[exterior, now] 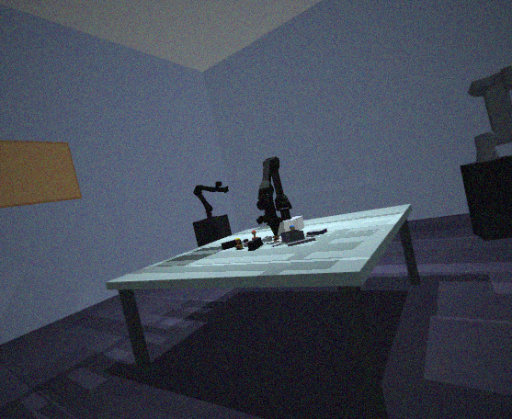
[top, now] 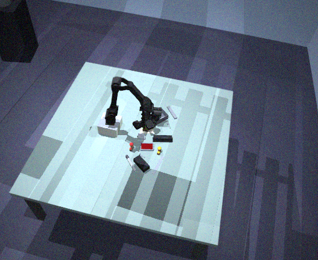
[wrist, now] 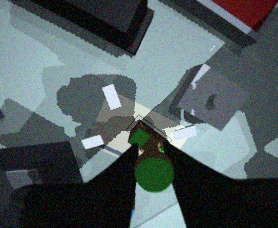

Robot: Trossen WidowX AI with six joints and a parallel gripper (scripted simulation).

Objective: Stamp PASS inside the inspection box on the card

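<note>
Right now my gripper tip is right at the green-knobbed stamp. Also, from my gripper tip: card: 3 cm below, 1 cm to the left, 1 cm ahead; grey tile: 6 cm to the right, 2 cm behind, 1 cm below; blue stamp: 10 cm to the left, 1 cm below, 1 cm behind.
</note>
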